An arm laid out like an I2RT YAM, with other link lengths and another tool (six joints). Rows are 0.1 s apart.
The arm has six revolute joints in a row. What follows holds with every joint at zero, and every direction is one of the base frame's. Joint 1 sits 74.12 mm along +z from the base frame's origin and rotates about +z. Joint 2 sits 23.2 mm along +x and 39.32 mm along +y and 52.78 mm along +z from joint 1 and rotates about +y. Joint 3 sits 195.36 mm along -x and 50.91 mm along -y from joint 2 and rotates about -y. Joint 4 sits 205.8 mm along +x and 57.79 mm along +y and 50.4 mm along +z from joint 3 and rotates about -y. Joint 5 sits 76.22 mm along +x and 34.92 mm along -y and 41.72 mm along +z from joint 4 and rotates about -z. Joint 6 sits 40.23 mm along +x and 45.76 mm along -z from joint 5 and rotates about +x. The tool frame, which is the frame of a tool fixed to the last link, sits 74 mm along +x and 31 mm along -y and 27 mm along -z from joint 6; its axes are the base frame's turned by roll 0.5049, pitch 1.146 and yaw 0.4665 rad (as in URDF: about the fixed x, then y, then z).
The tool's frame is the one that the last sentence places.
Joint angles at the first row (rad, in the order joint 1, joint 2, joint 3, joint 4, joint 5, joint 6):
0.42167, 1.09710, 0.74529, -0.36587, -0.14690, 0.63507
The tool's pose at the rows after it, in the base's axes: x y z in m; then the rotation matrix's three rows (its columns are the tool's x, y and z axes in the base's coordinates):
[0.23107 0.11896 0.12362], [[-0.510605 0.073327 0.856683], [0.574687 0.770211 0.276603], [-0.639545 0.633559 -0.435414]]
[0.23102 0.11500 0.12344], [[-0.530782 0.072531 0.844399], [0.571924 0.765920 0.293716], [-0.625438 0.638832 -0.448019]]
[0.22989 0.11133 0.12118], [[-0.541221 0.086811 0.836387], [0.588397 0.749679 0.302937], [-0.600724 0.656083 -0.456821]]
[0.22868 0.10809 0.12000], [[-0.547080 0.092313 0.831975], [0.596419 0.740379 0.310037], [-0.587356 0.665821 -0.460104]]
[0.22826 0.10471 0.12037], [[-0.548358 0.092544 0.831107], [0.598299 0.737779 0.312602], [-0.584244 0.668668 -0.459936]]
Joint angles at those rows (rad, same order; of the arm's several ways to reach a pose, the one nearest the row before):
0.38034, 1.08834, 0.75942, -0.38495, -0.21086, 0.58974
0.34957, 1.09259, 0.76842, -0.40792, -0.25515, 0.56917
0.31876, 1.08685, 0.75669, -0.41119, -0.29619, 0.57221
0.29592, 1.07768, 0.74669, -0.41606, -0.32454, 0.56802
0.27731, 1.06927, 0.74417, -0.42558, -0.34168, 0.55726

